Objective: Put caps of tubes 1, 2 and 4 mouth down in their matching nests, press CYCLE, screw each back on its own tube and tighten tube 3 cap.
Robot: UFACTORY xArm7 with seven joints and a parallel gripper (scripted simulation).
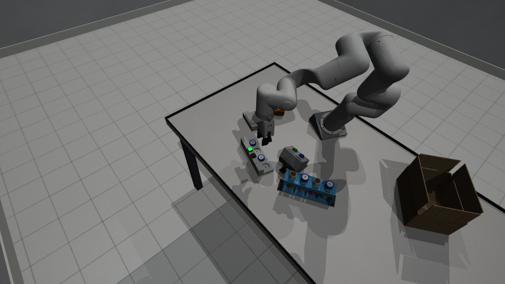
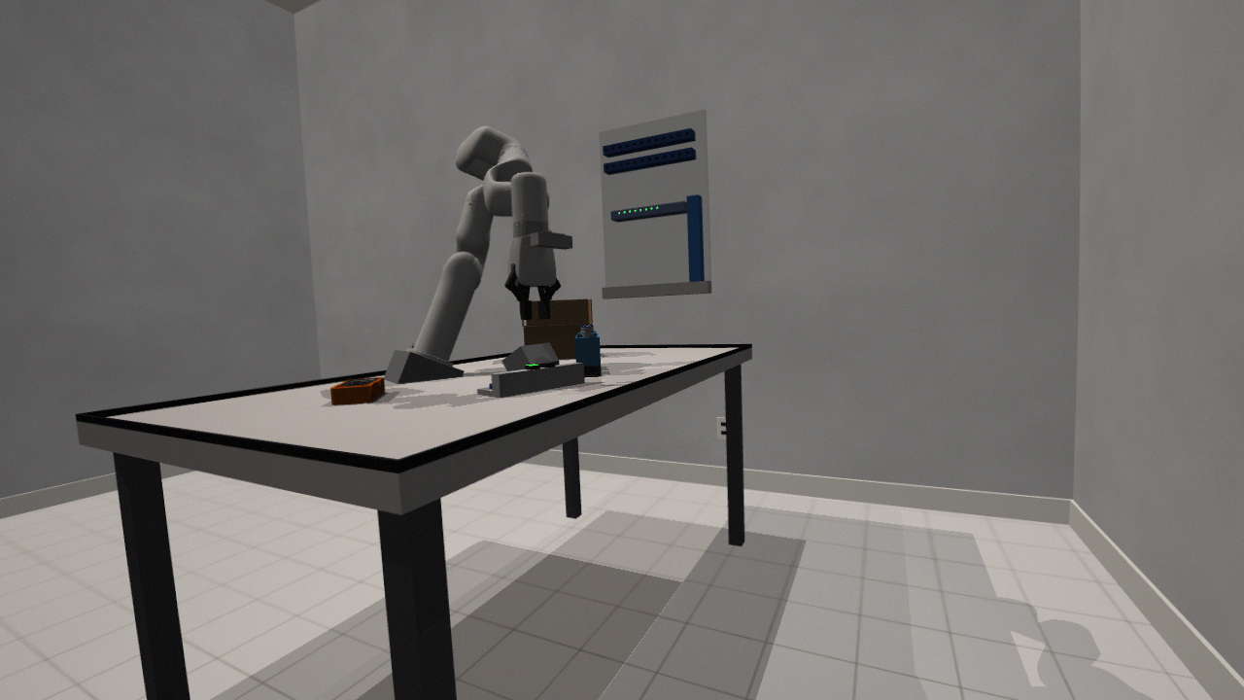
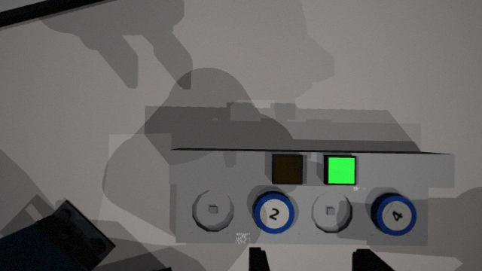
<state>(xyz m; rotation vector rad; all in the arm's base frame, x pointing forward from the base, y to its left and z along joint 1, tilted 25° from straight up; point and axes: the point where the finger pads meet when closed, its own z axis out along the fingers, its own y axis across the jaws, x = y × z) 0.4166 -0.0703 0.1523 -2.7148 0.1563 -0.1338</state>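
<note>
Right now the cap 2 is 15 cm below my hand. Also, from my hand: key housing: 13 cm behind, 9 cm to the left, 11 cm below; then green key: 15 cm behind, 7 cm to the left, 10 cm below; then cap 4: 1 cm behind, 10 cm to the right, 15 cm below.
</note>
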